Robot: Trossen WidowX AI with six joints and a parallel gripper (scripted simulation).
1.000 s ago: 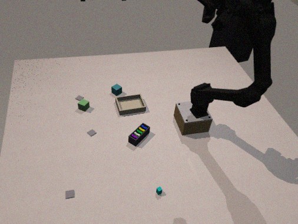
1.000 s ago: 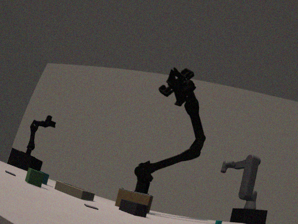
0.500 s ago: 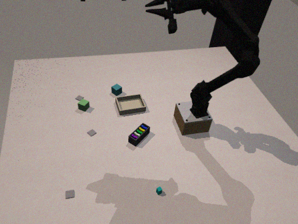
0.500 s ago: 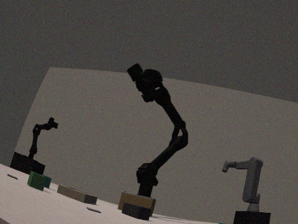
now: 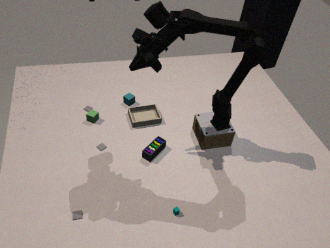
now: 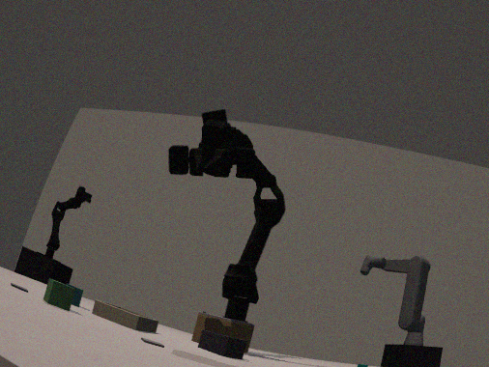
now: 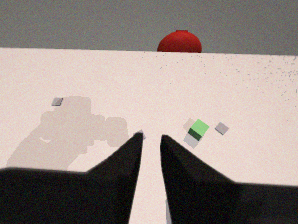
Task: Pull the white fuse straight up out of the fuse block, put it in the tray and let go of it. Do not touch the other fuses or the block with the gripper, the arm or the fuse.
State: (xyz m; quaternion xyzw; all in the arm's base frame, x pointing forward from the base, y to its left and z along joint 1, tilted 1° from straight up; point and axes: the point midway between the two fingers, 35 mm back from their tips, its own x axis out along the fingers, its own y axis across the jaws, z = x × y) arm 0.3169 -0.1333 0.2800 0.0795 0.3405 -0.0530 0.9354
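The white fuse is 310 mm below my gripper tip, 130 mm to the left of it and 50 mm behind it. Also, from my gripper tip: green cube 320 mm below, 150 mm to the right, 120 mm ahead; beige tray 340 mm below, 100 mm behind, 80 mm to the right.
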